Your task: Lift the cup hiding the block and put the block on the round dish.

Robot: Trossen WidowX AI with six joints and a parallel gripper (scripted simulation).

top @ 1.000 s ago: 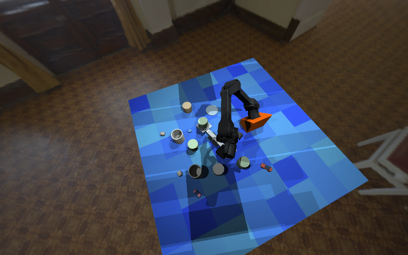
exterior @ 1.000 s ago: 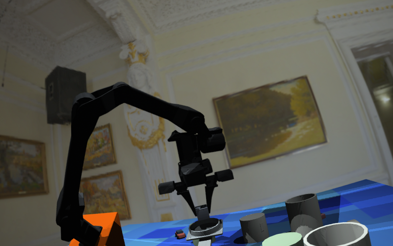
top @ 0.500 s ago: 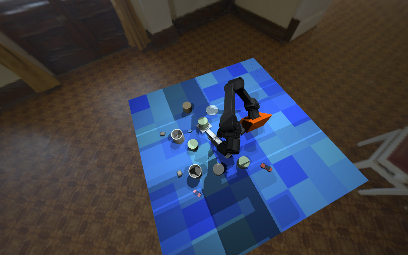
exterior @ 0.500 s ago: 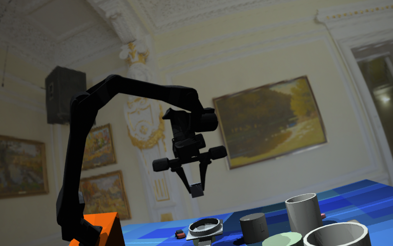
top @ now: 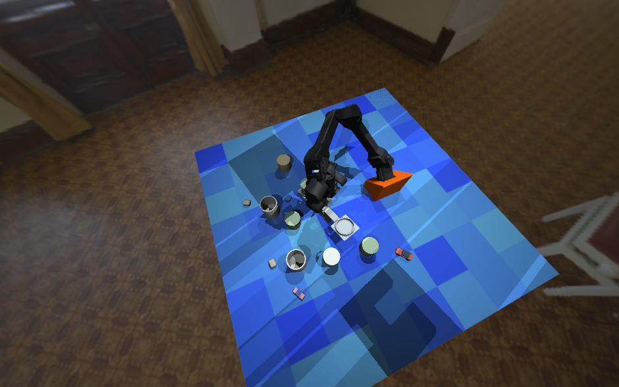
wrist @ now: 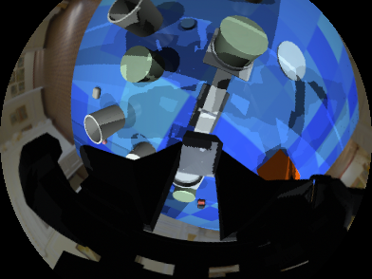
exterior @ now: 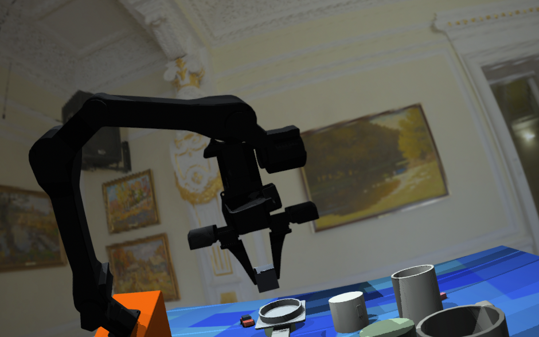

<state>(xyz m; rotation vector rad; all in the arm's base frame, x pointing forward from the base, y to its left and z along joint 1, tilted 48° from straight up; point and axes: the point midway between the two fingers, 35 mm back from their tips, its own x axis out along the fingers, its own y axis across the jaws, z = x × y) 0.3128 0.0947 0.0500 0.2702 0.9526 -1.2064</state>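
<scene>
The round pale dish is 9 cm behind my gripper tip, 26 cm to the right of it and 15 cm below it. Also, from my gripper tip: toy car (24 cm behind, 30 cm to the left, 14 cm below); then tan cylinder (10 cm ahead, 36 cm to the right, 12 cm below); then white cylinder (7 cm ahead, 19 cm to the left, 12 cm below).
</scene>
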